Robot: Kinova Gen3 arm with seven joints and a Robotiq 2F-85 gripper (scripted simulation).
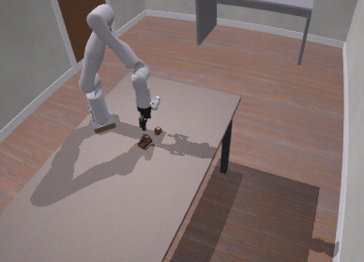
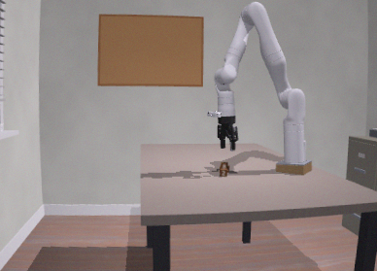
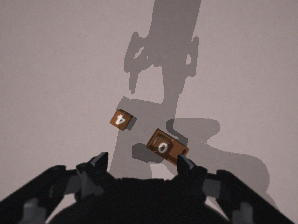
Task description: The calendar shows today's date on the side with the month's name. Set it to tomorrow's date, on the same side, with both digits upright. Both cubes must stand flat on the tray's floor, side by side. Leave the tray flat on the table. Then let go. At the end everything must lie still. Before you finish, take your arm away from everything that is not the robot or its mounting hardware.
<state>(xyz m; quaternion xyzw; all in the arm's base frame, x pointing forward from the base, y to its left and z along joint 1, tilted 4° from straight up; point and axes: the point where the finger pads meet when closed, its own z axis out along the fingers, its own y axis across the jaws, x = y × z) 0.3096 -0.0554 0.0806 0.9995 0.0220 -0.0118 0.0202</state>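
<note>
The brown number cube lies 8 cm below my hand and 3 cm to the right of it. Also, from my hand: brown calendar tray: 10 cm below, 5 cm to the right, 1 cm behind; then digit cube: 9 cm below, 5 cm to the left, 4 cm ahead.
</note>
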